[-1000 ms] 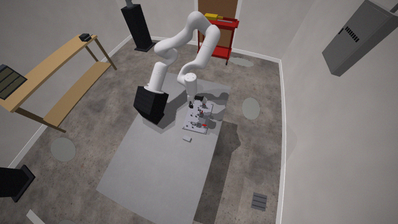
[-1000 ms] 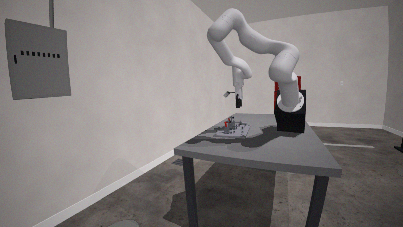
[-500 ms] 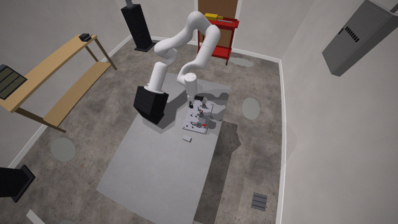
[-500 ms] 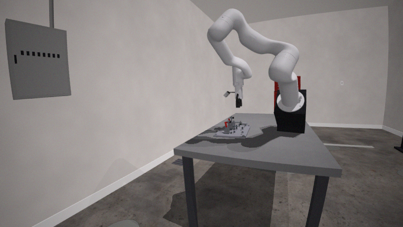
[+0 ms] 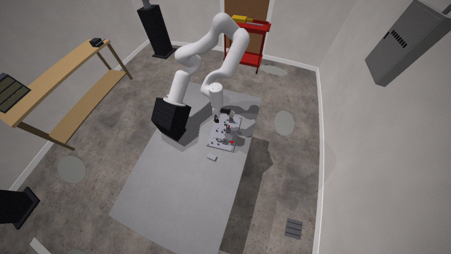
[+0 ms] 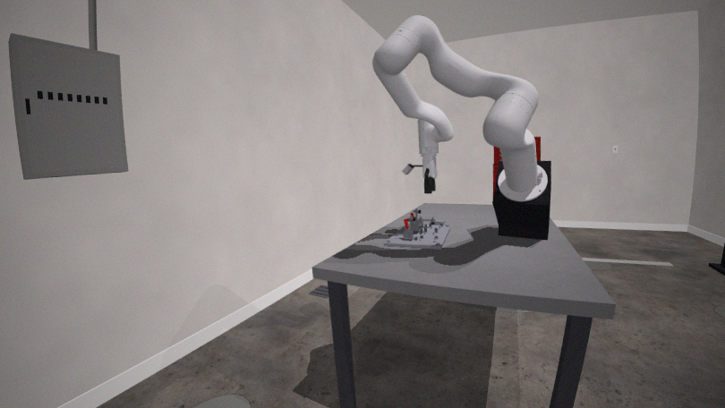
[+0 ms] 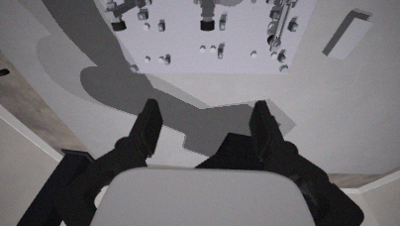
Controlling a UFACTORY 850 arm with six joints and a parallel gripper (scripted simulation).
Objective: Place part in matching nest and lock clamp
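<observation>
Now: hand 26 cm to the left of the grey block part, 20 cm above it and 4 cm short of it. From my hand the other things lie so: grey fixture plate 21 cm below, 5 cm ahead, 1 cm to the left.
</observation>
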